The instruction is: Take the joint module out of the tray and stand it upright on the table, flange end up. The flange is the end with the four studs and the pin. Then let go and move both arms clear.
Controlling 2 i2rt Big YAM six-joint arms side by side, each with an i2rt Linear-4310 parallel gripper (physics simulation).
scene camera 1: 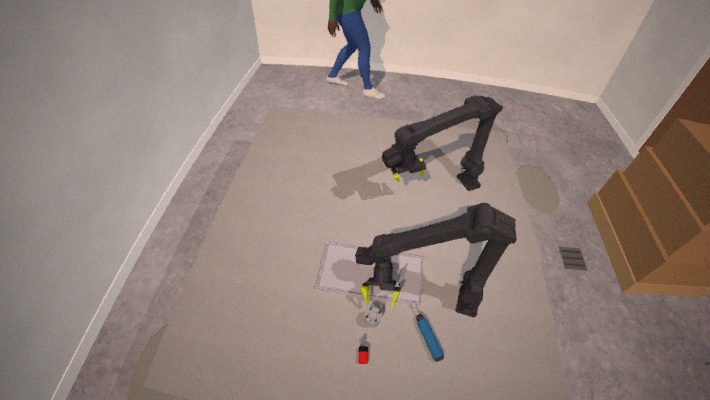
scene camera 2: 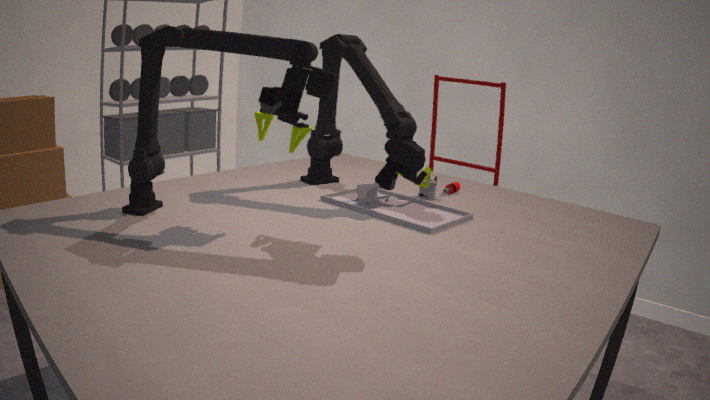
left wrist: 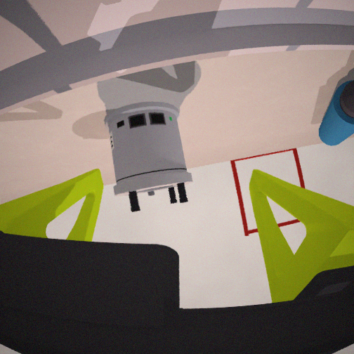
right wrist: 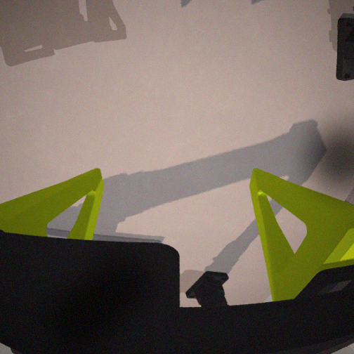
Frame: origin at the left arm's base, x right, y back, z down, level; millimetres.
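Where they show: left gripper, between the fingertips: (scene camera 1: pixel 379 306) (scene camera 2: pixel 416 180); right gripper, between the fingertips: (scene camera 1: pixel 409 178) (scene camera 2: pixel 275 146); left arm's base, origin of its link: (scene camera 1: pixel 467 301) (scene camera 2: pixel 319 181); right arm's base, origin of its link: (scene camera 1: pixel 468 181) (scene camera 2: pixel 142 209).
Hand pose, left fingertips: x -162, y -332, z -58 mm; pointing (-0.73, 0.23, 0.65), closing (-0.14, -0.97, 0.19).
Each offset is from my left fingertips to the centre of the thing. "spot": to the spot under its first point.
The grey joint module {dx -42, dy -13, dz +21 mm} (scene camera 1: pixel 373 315) (scene camera 2: pixel 427 190) (left wrist: pixel 147 150) stands upright on the table just outside the long wall of the tray {spot: dx +189, dy -257, dz +54 mm} (scene camera 1: pixel 335 252) (scene camera 2: pixel 450 224) (left wrist: pixel 250 37). Its flange end is up, with dark studs showing in the left wrist view. My left gripper (scene camera 1: pixel 380 304) (scene camera 2: pixel 426 176) (left wrist: pixel 175 177) is open with its fingers wide apart. It is beside the module on the tray side, pointing towards it, and does not grip it. My right gripper (scene camera 1: pixel 409 176) (scene camera 2: pixel 276 145) (right wrist: pixel 176 176) is open and empty, high above the table and far from the module.
A blue-handled tool {dx -18, dy +194, dz +38 mm} (scene camera 1: pixel 430 337) (left wrist: pixel 336 120) lies on the table to the right of the module in scene camera 1. A red and black tool {dx -165, dy -4, dz +41 mm} (scene camera 1: pixel 363 355) (scene camera 2: pixel 453 188) lies below it there. A grey bracket {dx +171, dy +5, dz +23 mm} (scene camera 2: pixel 367 194) stands in the tray. A person (scene camera 1: pixel 356 45) is beyond the table.
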